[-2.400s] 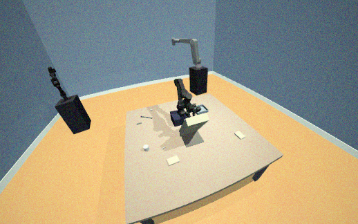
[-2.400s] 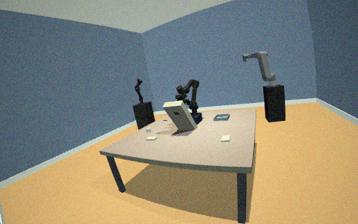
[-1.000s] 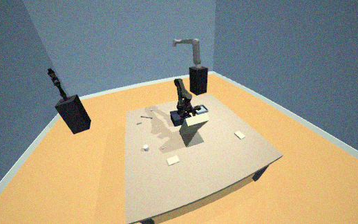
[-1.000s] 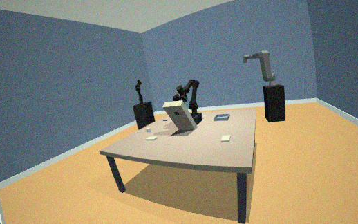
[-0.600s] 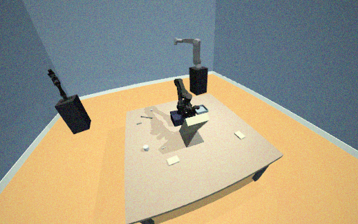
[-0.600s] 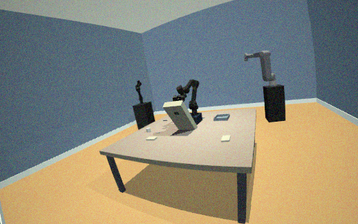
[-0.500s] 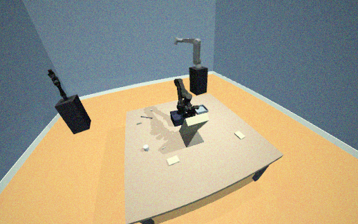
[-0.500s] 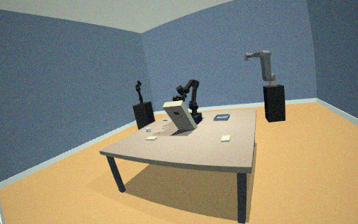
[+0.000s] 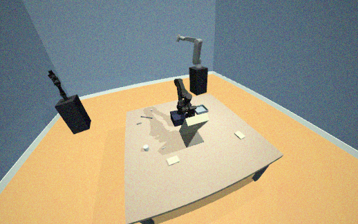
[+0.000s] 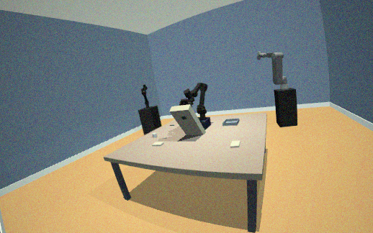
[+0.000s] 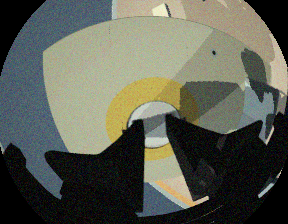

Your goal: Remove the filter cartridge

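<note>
Now: the service panel 80 mm below my gripper tip, 40 mm behind it and 10 mm to the left of it. Round my gripper tip: grey-blue tray: 370 mm behind, 350 mm to the left, 220 mm below; then round filter cartridge: 10 mm below, 10 mm ahead.
</note>
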